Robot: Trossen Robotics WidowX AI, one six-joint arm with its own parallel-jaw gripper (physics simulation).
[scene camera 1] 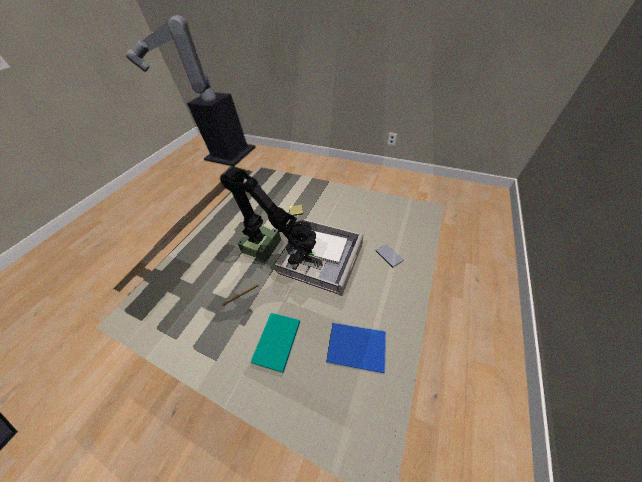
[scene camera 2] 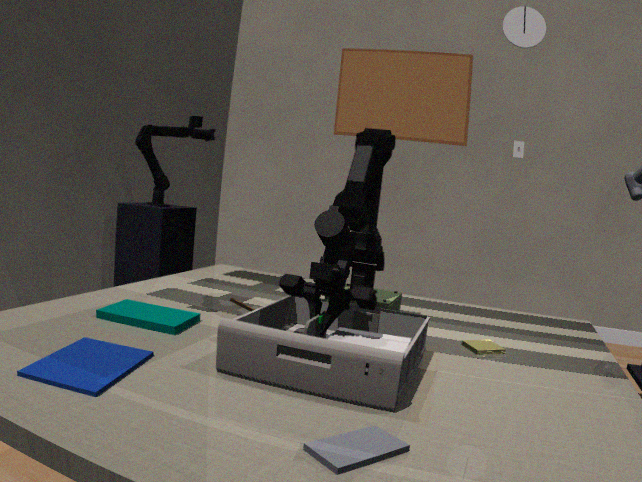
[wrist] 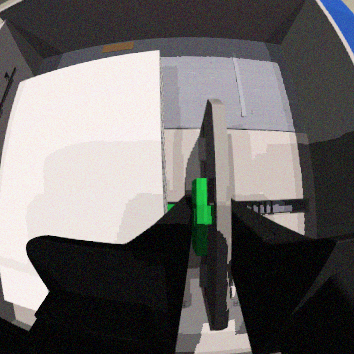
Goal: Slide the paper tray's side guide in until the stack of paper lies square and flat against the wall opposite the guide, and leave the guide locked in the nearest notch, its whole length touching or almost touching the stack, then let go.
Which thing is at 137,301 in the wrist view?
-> The gripper.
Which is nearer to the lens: the white paper stack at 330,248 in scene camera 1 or the blue pad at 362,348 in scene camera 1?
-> The blue pad.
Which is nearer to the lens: the white paper stack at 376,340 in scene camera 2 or the blue pad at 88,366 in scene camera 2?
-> The blue pad.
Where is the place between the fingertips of the gripper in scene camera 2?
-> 316,333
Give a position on a teal pad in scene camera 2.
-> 162,319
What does the small grey card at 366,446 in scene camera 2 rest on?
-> The table.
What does the blue pad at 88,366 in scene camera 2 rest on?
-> The table.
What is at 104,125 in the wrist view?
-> A white paper stack.
